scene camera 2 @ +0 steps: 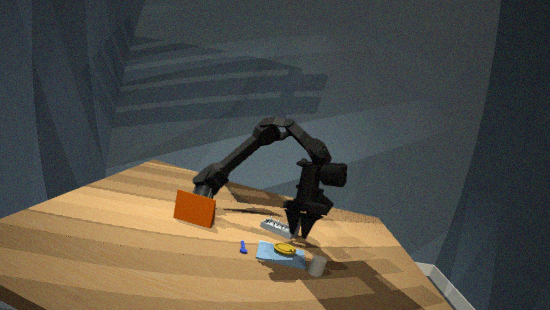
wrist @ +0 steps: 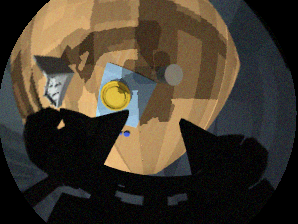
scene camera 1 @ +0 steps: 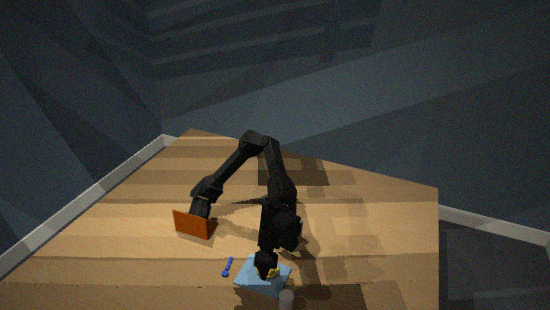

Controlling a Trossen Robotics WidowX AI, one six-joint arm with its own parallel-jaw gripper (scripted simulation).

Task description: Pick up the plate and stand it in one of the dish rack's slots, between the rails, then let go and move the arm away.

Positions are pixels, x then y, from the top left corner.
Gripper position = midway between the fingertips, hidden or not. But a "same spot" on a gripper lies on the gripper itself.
my gripper: scene camera 2; wrist 155,116; scene camera 1
same spot on light blue mat: [scene camera 1: 248,277] = [scene camera 2: 268,254]
same spot on my gripper: [scene camera 1: 263,272] = [scene camera 2: 307,227]
